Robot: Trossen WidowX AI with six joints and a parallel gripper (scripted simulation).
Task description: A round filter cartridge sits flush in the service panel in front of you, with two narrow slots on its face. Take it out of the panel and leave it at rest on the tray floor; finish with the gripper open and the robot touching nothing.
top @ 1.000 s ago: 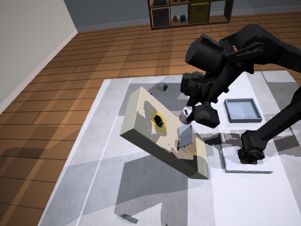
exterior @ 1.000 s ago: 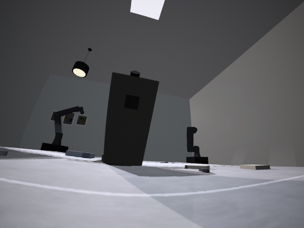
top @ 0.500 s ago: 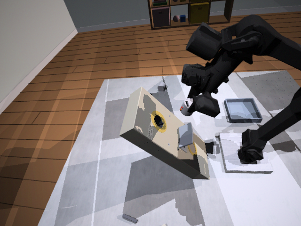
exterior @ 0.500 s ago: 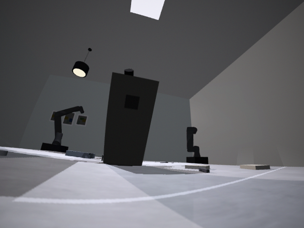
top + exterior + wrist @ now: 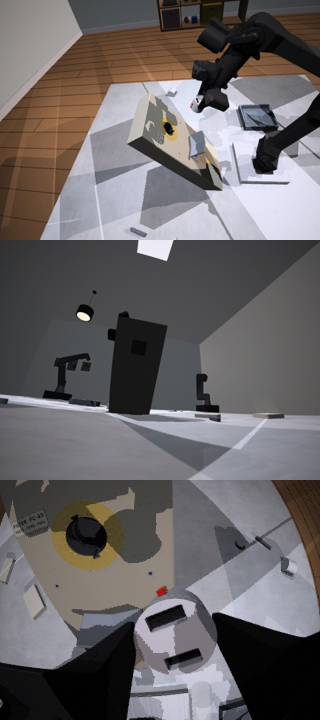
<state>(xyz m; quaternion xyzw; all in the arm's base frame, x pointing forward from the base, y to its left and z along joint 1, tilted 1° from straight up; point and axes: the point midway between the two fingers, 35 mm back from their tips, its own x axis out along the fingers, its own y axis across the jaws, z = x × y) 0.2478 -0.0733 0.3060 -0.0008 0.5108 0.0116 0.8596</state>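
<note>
The grey tray is 310 mm behind my gripper tip, 300 mm below it and 210 mm to the right of it. Round my gripper tip: small grey cylinder: 420 mm to the right, 290 mm below, 140 mm ahead; then round filter cartridge: right at my gripper tip.
</note>
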